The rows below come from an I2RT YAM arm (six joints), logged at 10 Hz.
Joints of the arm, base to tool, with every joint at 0 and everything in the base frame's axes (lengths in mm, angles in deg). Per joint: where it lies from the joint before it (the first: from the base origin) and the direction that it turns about. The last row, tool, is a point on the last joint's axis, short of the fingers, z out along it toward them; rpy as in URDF.
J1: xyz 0 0 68 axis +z
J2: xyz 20 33.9 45.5 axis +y
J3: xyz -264 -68.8 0 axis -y
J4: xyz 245 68.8 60 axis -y
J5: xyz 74 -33.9 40.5 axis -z
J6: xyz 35.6 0 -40.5 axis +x
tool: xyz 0 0 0 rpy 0 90 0
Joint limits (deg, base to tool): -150..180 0..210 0..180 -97..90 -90..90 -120..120
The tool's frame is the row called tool.
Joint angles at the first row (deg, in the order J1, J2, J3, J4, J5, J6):
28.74 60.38 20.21 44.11 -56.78 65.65
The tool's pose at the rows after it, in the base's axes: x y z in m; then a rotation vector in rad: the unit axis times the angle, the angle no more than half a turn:
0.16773 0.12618 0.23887 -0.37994 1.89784 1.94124
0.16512 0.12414 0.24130 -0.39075 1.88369 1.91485
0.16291 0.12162 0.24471 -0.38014 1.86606 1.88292
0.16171 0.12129 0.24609 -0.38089 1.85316 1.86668
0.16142 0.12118 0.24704 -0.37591 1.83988 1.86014
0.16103 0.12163 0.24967 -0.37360 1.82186 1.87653
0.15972 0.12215 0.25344 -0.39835 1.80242 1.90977
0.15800 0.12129 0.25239 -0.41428 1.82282 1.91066
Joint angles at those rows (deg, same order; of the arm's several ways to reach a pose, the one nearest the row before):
28.83 59.86 20.21 44.04 -56.43 66.36
28.74 58.11 20.21 42.02 -55.82 64.61
28.57 56.17 20.30 40.00 -54.32 63.29
28.74 55.46 20.30 39.47 -53.44 62.49
28.83 55.28 20.22 39.98 -52.74 62.49
29.00 55.37 20.22 41.74 -52.64 63.89
29.18 55.46 20.30 43.94 -53.96 65.65
29.09 54.67 20.30 41.84 -55.02 64.87

